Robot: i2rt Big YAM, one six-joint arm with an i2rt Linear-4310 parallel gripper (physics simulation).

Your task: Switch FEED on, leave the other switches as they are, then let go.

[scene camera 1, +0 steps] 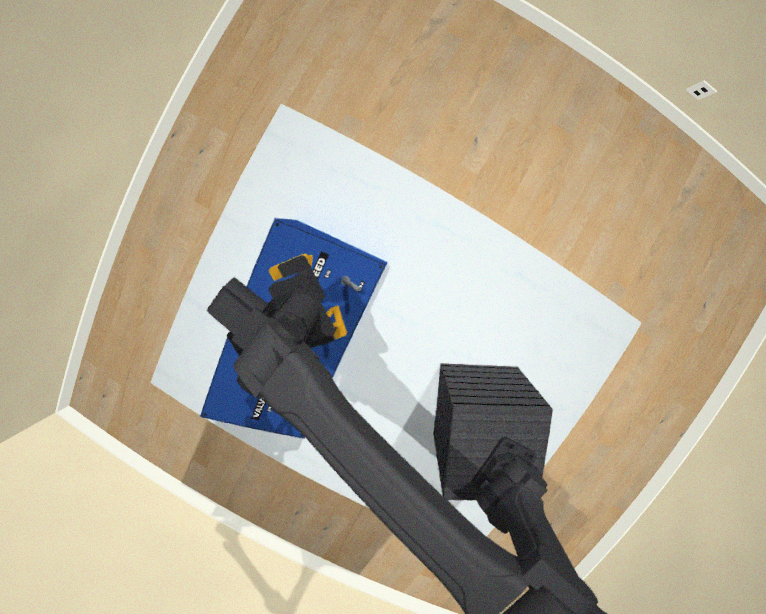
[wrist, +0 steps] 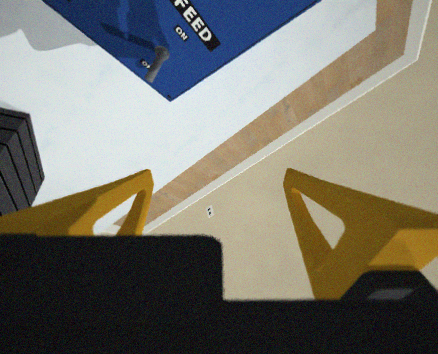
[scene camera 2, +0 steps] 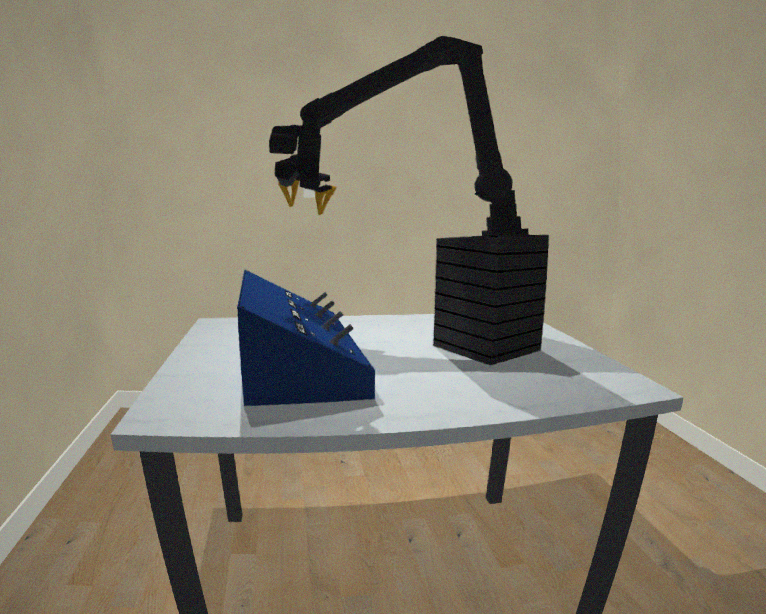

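Where they show: gripper, fingertip midpoint: (scene camera 1: pixel 322 282) (wrist: pixel 218 176) (scene camera 2: pixel 305 210); arm's base at its link origin: (scene camera 1: pixel 503 467) (scene camera 2: pixel 504 235).
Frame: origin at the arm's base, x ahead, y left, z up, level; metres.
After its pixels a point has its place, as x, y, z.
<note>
The blue sloped switch panel (scene camera 1: pixel 287 235) @(0.617, -0.172, -0.124) (scene camera 2: pixel 300 377) @(0.506, 0.297, -0.241) (wrist: pixel 186 65) @(0.484, -0.171, -0.193) stands on the table. The grey FEED lever (scene camera 1: pixel 351 283) @(0.453, -0.142, -0.177) (scene camera 2: pixel 319 299) @(0.451, -0.134, -0.181) (wrist: pixel 158 64) @(0.456, -0.139, -0.179) leans toward the panel's low edge, away from the ON mark next to the FEED label (wrist: pixel 192 21) @(0.529, -0.132, -0.168). The VALVE label (scene camera 1: pixel 258 408) @(0.503, 0.234, -0.166) shows at the panel's other end. The middle switches are hidden under the arm in scene camera 1; several levers show in scene camera 2. My gripper (scene camera 1: pixel 308 297) (scene camera 2: pixel 306 209) @(0.487, -0.157, 0.051) (wrist: pixel 218 176) @(0.487, -0.157, 0.051) is open and empty. It hangs high above the panel, touching no lever.
The black layered pedestal (scene camera 1: pixel 495 386) @(0.064, -0.110, -0.138) (scene camera 2: pixel 491 300) @(0.074, 0.112, -0.142) (wrist: pixel 15 160) @(0.121, -0.081, -0.202) carries the arm's base, to the right of the panel in scene camera 2. The white table top (scene camera 1: pixel 409 211) @(0.423, -0.346, -0.294) (scene camera 2: pixel 409 409) @(0.312, 0.341, -0.295) (wrist: pixel 90 130) @(0.200, -0.157, -0.294) extends around both. A wall outlet (scene camera 1: pixel 701 90) (wrist: pixel 210 211) is far off.
</note>
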